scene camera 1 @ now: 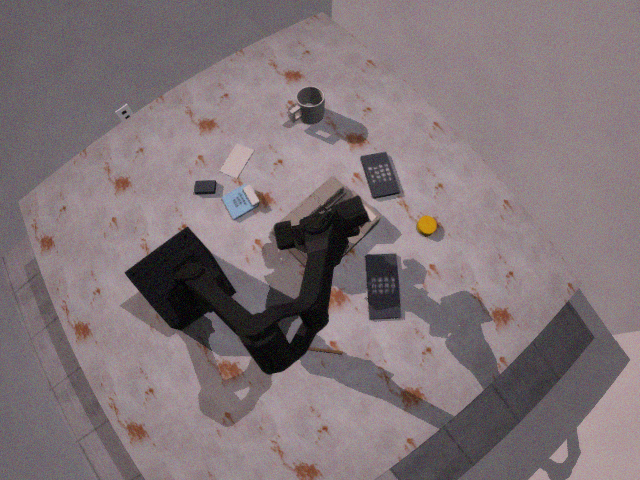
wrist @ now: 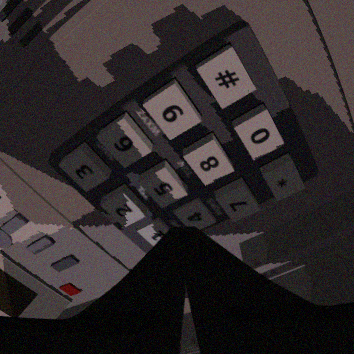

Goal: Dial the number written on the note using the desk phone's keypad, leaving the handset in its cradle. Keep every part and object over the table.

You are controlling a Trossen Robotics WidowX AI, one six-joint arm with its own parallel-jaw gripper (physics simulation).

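Seen in the pictures: gripper, fingertip midpoint: (wrist: 182,238); arm's base, link origin: (scene camera 1: 190,272).
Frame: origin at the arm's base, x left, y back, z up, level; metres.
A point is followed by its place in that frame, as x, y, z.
The beige desk phone (scene camera 1: 295,212) @(-0.005, -0.285, -0.074) lies under the arm, which hides much of it. In the wrist view its dark keypad (wrist: 212,111) @(-0.101, -0.277, -0.107) shows upside down, with the keys lit unevenly. My gripper (wrist: 182,238) @(-0.063, -0.305, -0.106) is shut and empty. Its dark tips are at the lower edge of the keypad in the wrist view, beside the 1 key (wrist: 151,234) @(-0.069, -0.313, -0.106) and below the 4 key (wrist: 194,216) @(-0.070, -0.296, -0.107); whether they touch a key cannot be told. A pale paper slip (scene camera 1: 237,160) @(0.245, -0.260, -0.132) lies left of the phone, with no readable writing. The handset cannot be made out clearly.
A blue calculator-like item (scene camera 1: 239,202) @(0.127, -0.194, -0.124) and a small black box (scene camera 1: 205,187) @(0.224, -0.142, -0.119) lie left of the phone. A grey mug (scene camera 1: 311,109) @(0.214, -0.498, -0.059) stands behind. Two dark keypad devices (scene camera 1: 379,174) @(-0.034, -0.539, -0.123) (scene camera 1: 383,299) @(-0.297, -0.329, -0.125) and a yellow disc (scene camera 1: 427,225) @(-0.224, -0.542, -0.114) lie right. A thin brown stick (scene camera 1: 326,350) @(-0.311, -0.145, -0.127) lies in front.
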